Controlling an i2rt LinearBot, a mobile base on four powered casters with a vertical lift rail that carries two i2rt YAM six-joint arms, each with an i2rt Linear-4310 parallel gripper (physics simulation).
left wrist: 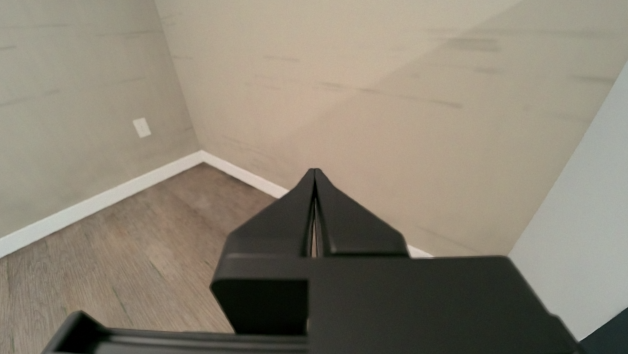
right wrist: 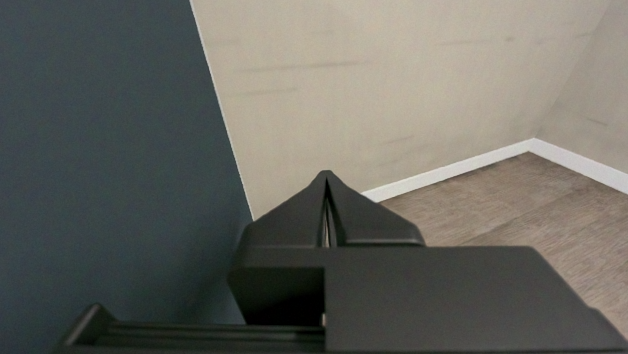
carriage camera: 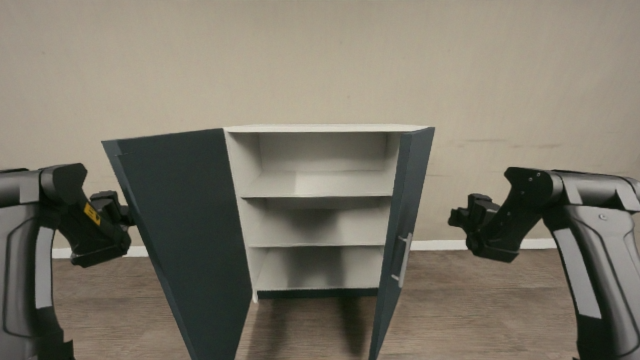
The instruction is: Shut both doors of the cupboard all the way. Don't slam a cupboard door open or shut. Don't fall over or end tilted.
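Frame: origin at the left arm's base, x left, y ahead, z down, level; millimetres.
Seen in the pictures: left gripper, between the fingertips: (left wrist: pixel 314 177) (carriage camera: pixel 124 206); right gripper, between the fingertips: (right wrist: pixel 325 179) (carriage camera: pixel 458 208).
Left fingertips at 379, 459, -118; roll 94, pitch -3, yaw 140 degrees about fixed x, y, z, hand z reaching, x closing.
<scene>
Pixels of each thing's top centre, then the offset from my left fingertips to it, as dx, dy, dz. "spot": a spot on its surface instead. Level surfaces: height alone.
- metal handle, a spot on its surface: (carriage camera: pixel 405 260) spot: -977, -89, +133
- wooden floor, height of its surface: dz +805
- wall plate, centre of its top: (left wrist: pixel 138 119) +1706, +233, +348
The white cupboard (carriage camera: pixel 325 128) stands against the wall in the carriage camera, with three shelf spaces showing. Its dark door on the left of the picture (carriage camera: pixel 190 225) is wide open, inner face in view. Its dark door on the right of the picture (carriage camera: pixel 412 190) also stands open, seen nearly edge-on, with a metal handle (carriage camera: pixel 405 260) on its outer face. My left gripper (left wrist: pixel 314 177) is shut and empty; in the carriage camera its tips are hidden behind the left-hand door's outer edge. My right gripper (carriage camera: pixel 451 217) (right wrist: pixel 325 179) is shut and empty, to the right of the right-hand door and apart from it.
The wall (carriage camera: pixel 325 60) rises behind the cupboard, with a white baseboard (carriage camera: pixel 440 245) above the wooden floor (carriage camera: pixel 465 300). In the left wrist view a room corner and a wall plate (left wrist: pixel 142 127) show at the left. In the right wrist view another room corner shows at the right.
</scene>
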